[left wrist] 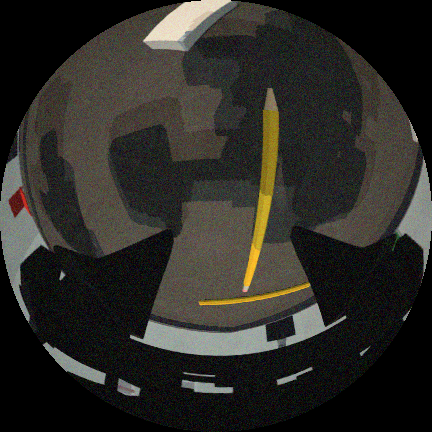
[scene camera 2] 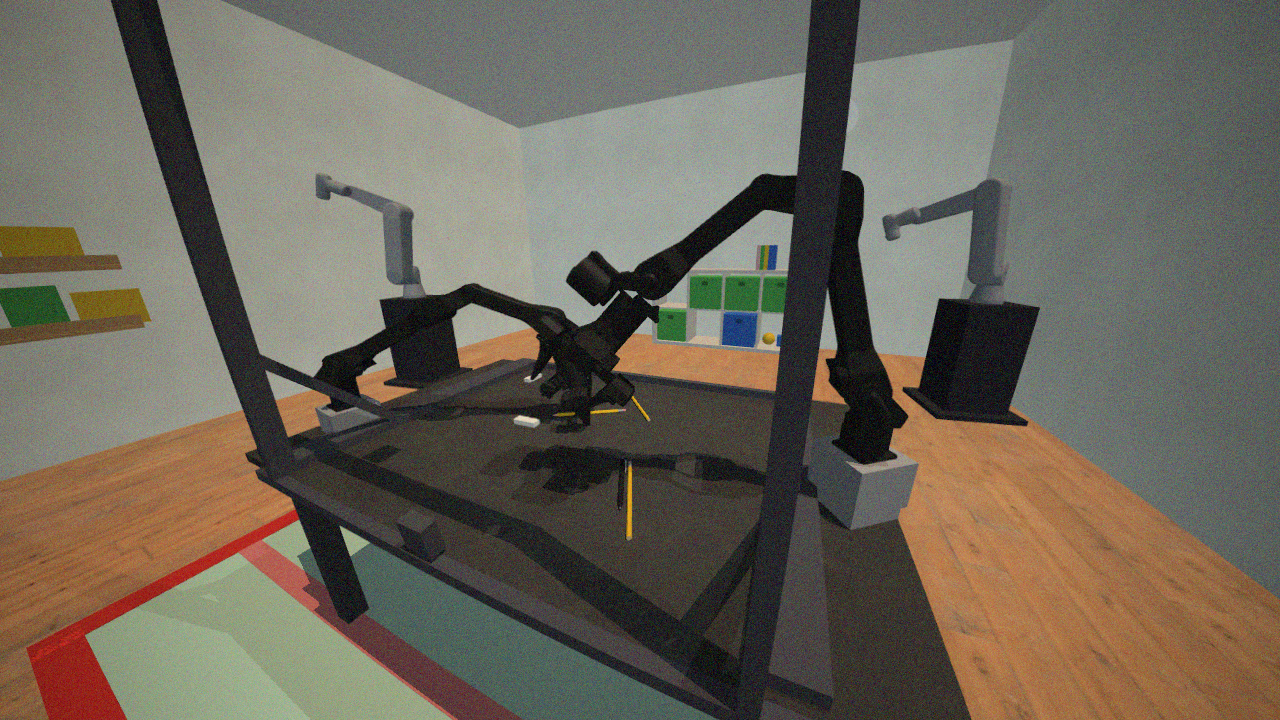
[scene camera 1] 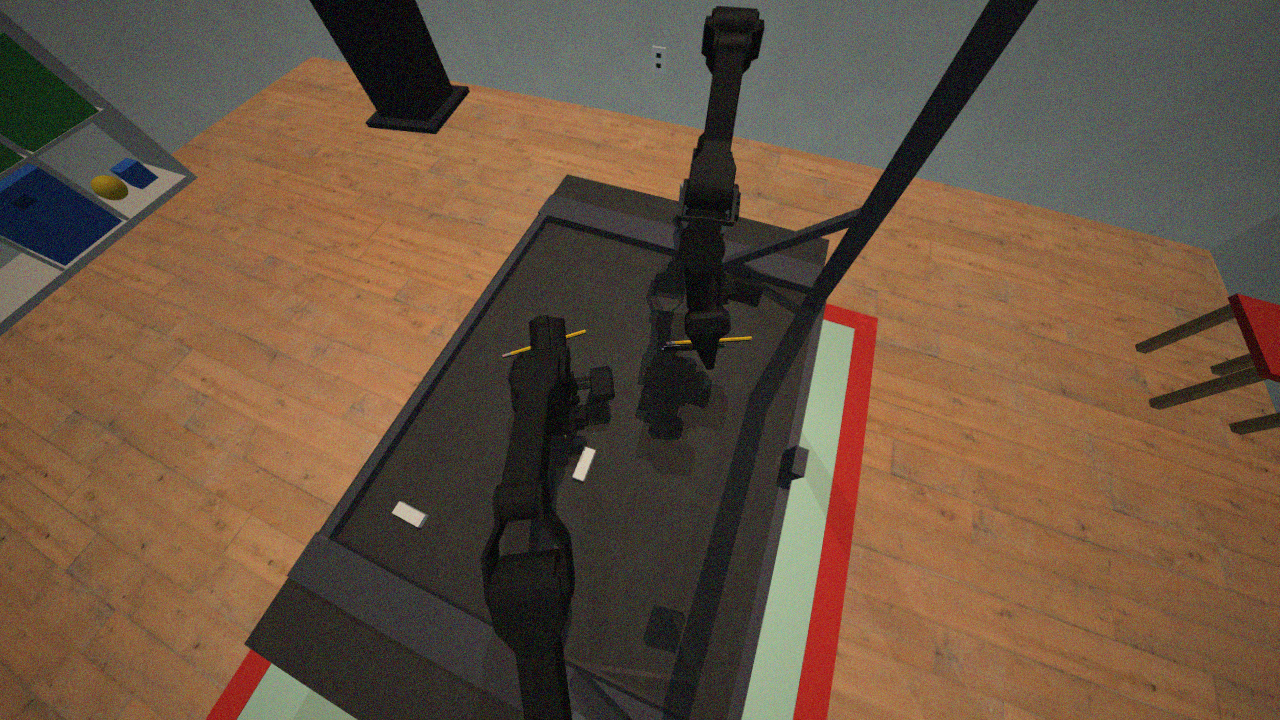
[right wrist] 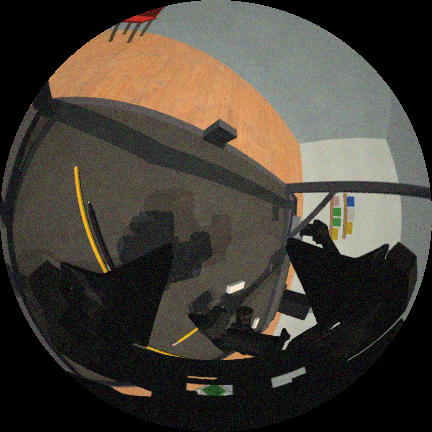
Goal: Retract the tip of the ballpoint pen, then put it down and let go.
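Seen in the pictures: left gripper, fingertip midpoint: (left wrist: pixel 233 234) (scene camera 2: pixel 588 416) (right wrist: pixel 195 322); right gripper, fingertip midpoint: (scene camera 2: pixel 552 397) (scene camera 1: pixel 709 358) (right wrist: pixel 231 247); left arm's base, link origin: (scene camera 2: pixel 347 404); right arm's base, link origin: (scene camera 2: pixel 863 450).
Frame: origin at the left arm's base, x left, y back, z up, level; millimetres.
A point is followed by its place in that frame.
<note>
A thin black ballpoint pen (scene camera 1: pixel 673 345) @(y -669, x 196, z -56 mm) (scene camera 2: pixel 620 488) @(y -700, x 132, z -51 mm) (right wrist: pixel 96 229) @(y -699, x 132, z -51 mm) lies on the dark table, close alongside a yellow pencil (scene camera 1: pixel 737 339) @(y -749, x 78, z -54 mm) (scene camera 2: pixel 629 510) @(y -740, x 97, z -53 mm) (right wrist: pixel 81 212) @(y -730, x 115, z -52 mm). Whether its tip is out is too small to tell. My right gripper (right wrist: pixel 231 247) @(y -592, x 103, z 104 mm) is open and empty, raised above the table; the pen lies at the left of the right wrist view, its lower end by the left-hand finger. My left gripper (left wrist: pixel 233 234) @(y -467, x 334, z -59 mm) is open and empty, above another yellow pencil (left wrist: pixel 269 150) @(y -412, x 310, z -52 mm). The pen does not show in the left wrist view.
A further pencil (scene camera 2: pixel 640 408) @(y -562, x 428, z -53 mm) (left wrist: pixel 250 300) @(y -552, x 438, z -52 mm) lies near the left gripper's pencil. Two white blocks (scene camera 1: pixel 409 514) @(y -129, x 460, z -48 mm) (scene camera 1: pixel 583 463) @(y -359, x 231, z -48 mm) lie on the table (scene camera 1: pixel 465 447) @(y -274, x 456, z -60 mm). Dark frame posts (scene camera 2: pixel 805 268) @(y -964, x -66, z 316 mm) (scene camera 2: pixel 192 214) @(y -125, x -164, z 405 mm) rise at the table's edge. The arms are close together in scene camera 2.
</note>
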